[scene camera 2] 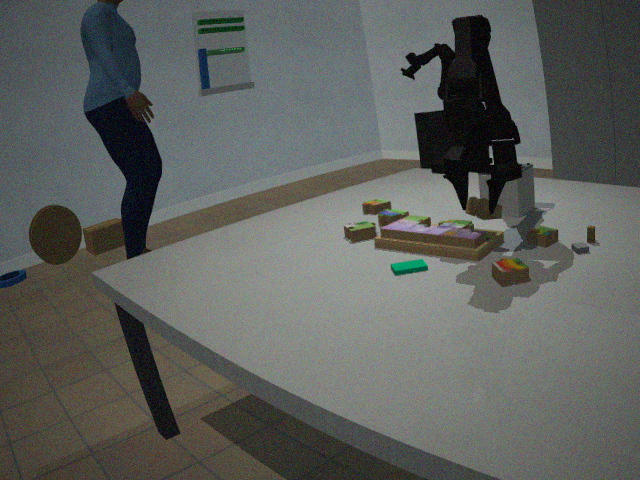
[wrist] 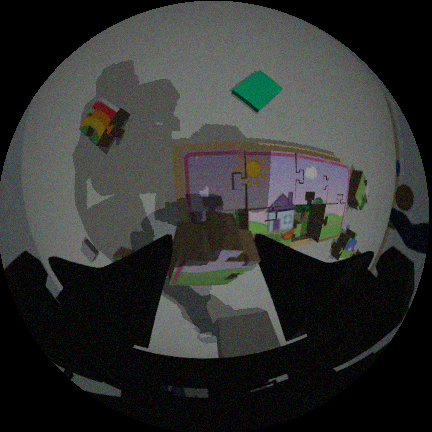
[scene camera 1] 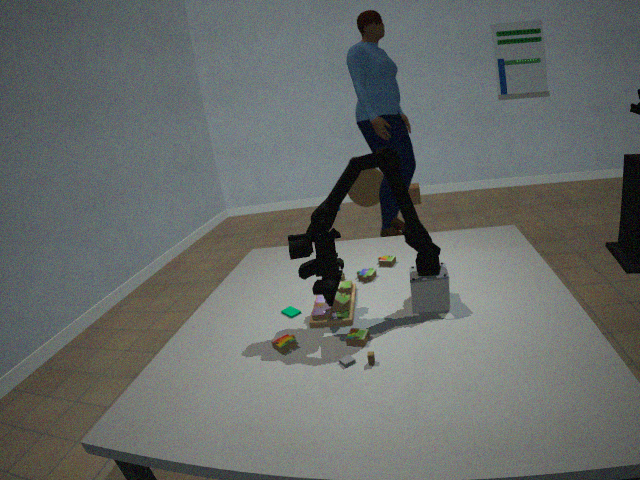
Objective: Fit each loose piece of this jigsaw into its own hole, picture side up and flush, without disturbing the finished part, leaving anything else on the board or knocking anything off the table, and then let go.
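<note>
My gripper [scene camera 1: 330,302] [scene camera 2: 478,210] [wrist: 213,239] is shut on a brown-sided jigsaw piece [scene camera 2: 481,207] [wrist: 212,255] with a green and lilac picture, held above the near end of the board [scene camera 1: 330,324] [scene camera 2: 429,248] [wrist: 178,167]. The finished part [wrist: 280,172] shows sun and house. In scene camera 2, two green-topped pieces [scene camera 2: 416,220] [scene camera 2: 455,224] stand above the picture. A rainbow piece [scene camera 1: 284,342] [scene camera 2: 510,272] [wrist: 100,120], a green-and-red piece [scene camera 1: 357,337] [scene camera 2: 543,236] and a blue-and-green piece [scene camera 1: 366,274] [scene camera 2: 392,215] [wrist: 345,245] lie around the board.
Other loose pieces [scene camera 1: 386,260] [scene camera 2: 360,231] lie past the board's far end. A green tile [scene camera 1: 291,311] [scene camera 2: 408,267] [wrist: 257,90], a grey block [scene camera 1: 346,361] [scene camera 2: 580,248] [wrist: 90,249] and a small wooden peg [scene camera 1: 370,357] [scene camera 2: 590,234] are on the table. A person stands behind it.
</note>
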